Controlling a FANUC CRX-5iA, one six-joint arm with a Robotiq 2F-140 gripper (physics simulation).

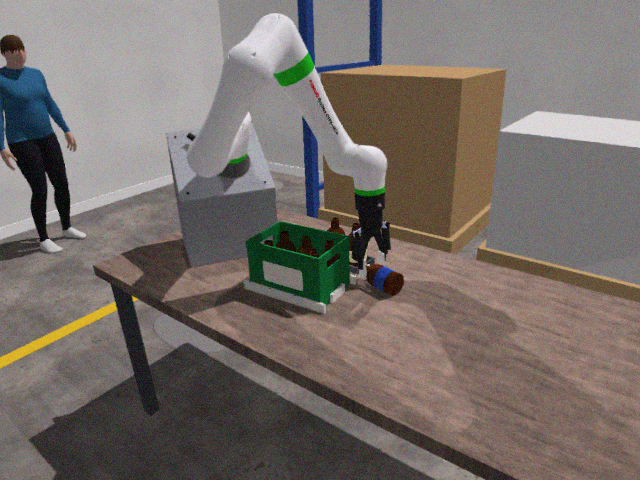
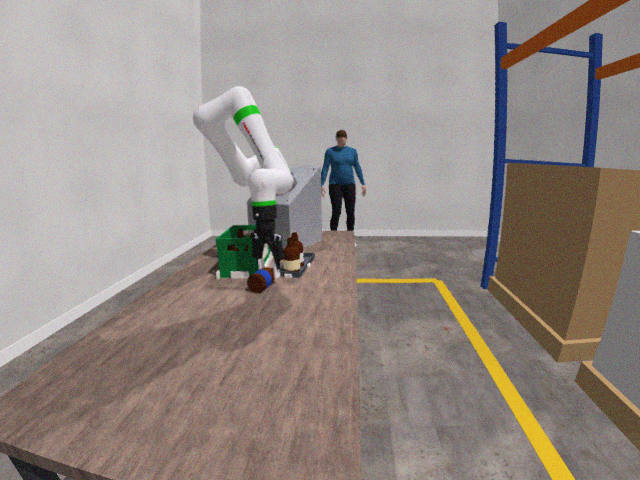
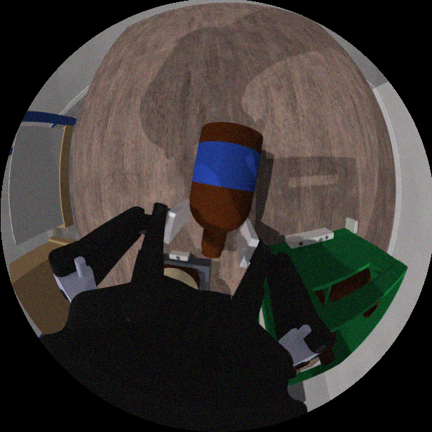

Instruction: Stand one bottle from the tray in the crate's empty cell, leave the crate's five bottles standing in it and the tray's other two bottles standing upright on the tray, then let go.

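Seen in the pictures: gripper, fingertip midpoint: (image 1: 372, 274); arm's base, origin of the base link: (image 1: 230, 162).
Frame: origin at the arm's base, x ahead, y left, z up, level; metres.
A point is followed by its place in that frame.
A brown bottle with a blue label (image 1: 383, 279) {x 0.649, y -0.163, z -0.281 m} (image 2: 260, 281) {x 0.699, y -0.126, z -0.286 m} (image 3: 226, 165) lies on its side on the table, its neck pointing toward the tray. My gripper (image 1: 371, 265) {x 0.591, y -0.095, z -0.309 m} (image 2: 269, 267) {x 0.591, y -0.095, z -0.309 m} (image 3: 214, 219) points down and is shut on this bottle near its shoulder and neck. Two brown bottles with cream labels, the nearer (image 2: 292, 258) {x 0.535, y 0.004, z -0.257 m} and the farther (image 2: 297, 242) {x 0.430, y 0.034, z -0.218 m}, stand upright on the dark tray (image 2: 310, 257) {x 0.370, y 0.096, z -0.312 m} (image 3: 202, 264). The green crate (image 1: 256, 269) {x 0.262, y -0.285, z -0.258 m} (image 2: 226, 264) {x 0.504, y -0.283, z -0.277 m} (image 3: 310, 260) stands beside the gripper, with brown bottle tops showing inside. Its empty cell cannot be made out.
White strips (image 1: 284, 298) {x 0.373, y -0.312, z -0.326 m} (image 3: 310, 238) edge the crate's base. The robot's grey pedestal (image 1: 227, 222) {x 0.048, y -0.123, z -0.186 m} (image 2: 307, 211) {x 0.074, y 0.116, z -0.139 m} stands behind the crate. A large brown box (image 1: 392, 155) (image 2: 547, 248) and a blue rack post (image 1: 311, 170) (image 2: 497, 155) stand beyond the table. A person (image 1: 25, 108) (image 2: 342, 167) stands farther back.
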